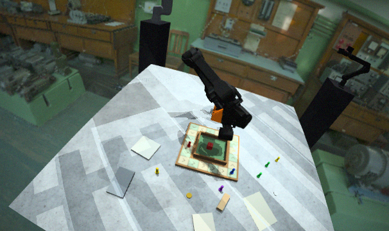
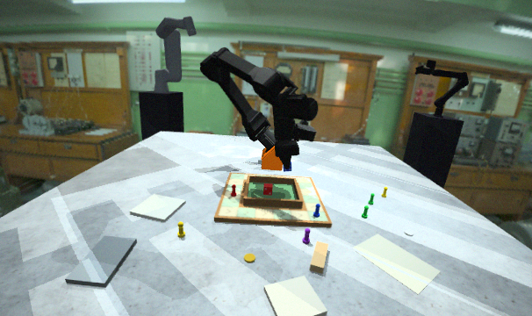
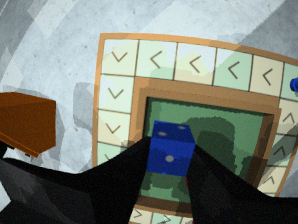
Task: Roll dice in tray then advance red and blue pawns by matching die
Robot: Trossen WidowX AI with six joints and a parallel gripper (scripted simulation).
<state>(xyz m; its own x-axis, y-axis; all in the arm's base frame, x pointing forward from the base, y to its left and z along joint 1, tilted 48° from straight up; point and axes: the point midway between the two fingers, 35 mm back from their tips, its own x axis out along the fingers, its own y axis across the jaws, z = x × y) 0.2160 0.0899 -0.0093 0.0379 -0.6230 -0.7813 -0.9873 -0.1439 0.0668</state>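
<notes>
The red pawn is 90 mm ahead of my gripper tip, 140 mm to the right of it and 60 mm below it. The rest, counted from my gripper tip: blue pawn (140 mm ahead, 90 mm to the left, 60 mm below); then wooden block (290 mm ahead, 100 mm to the left, 80 mm below); then purple pawn (240 mm ahead, 70 mm to the left, 70 mm below).
</notes>
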